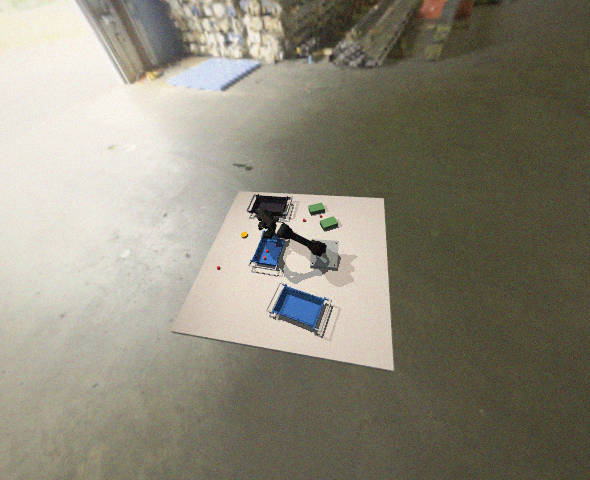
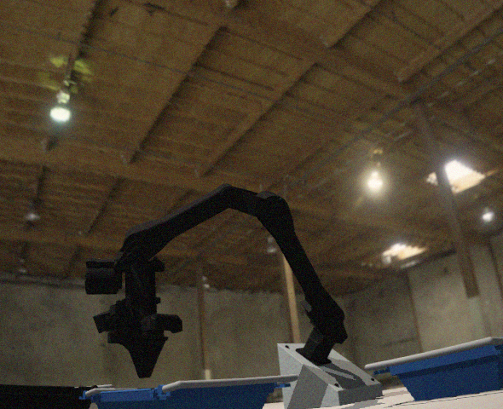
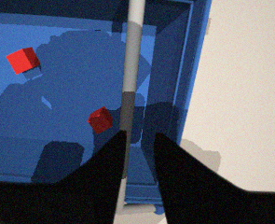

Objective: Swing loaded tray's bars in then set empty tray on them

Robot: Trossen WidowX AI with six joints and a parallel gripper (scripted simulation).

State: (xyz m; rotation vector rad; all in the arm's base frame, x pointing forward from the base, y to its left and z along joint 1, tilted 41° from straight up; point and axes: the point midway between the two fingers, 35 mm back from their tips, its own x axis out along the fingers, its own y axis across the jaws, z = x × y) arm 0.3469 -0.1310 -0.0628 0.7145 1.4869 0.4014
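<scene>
My gripper tip is now 530 mm to the right of the blue tray, 220 mm past it and 40 mm above it. Also, from my gripper tip: yellow disc (250 mm ahead, 70 mm below, 60 mm to the right).
</scene>
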